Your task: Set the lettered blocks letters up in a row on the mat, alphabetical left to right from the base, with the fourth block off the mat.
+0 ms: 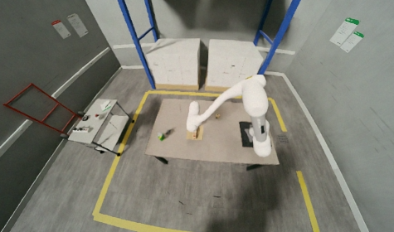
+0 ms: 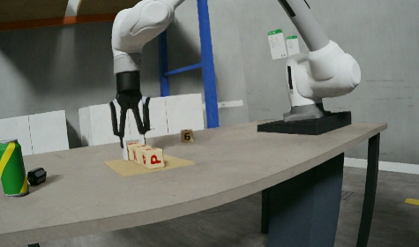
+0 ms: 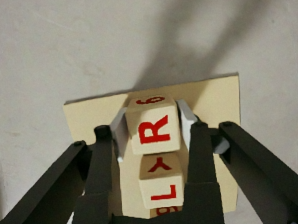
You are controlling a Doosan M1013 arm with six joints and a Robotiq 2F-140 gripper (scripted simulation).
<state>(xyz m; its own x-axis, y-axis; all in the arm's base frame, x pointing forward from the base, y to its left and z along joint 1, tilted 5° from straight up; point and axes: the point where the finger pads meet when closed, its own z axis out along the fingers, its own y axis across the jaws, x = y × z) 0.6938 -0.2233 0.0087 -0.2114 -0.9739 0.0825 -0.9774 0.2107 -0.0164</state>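
The block lies 10 mm below my hand. Round my hand: tan mat: 70 mm to the left, 30 mm below, 20 mm ahead; small black object: 340 mm ahead, 30 mm to the left, 20 mm below; yellow can: 420 mm ahead, 110 mm to the left, 30 mm above.
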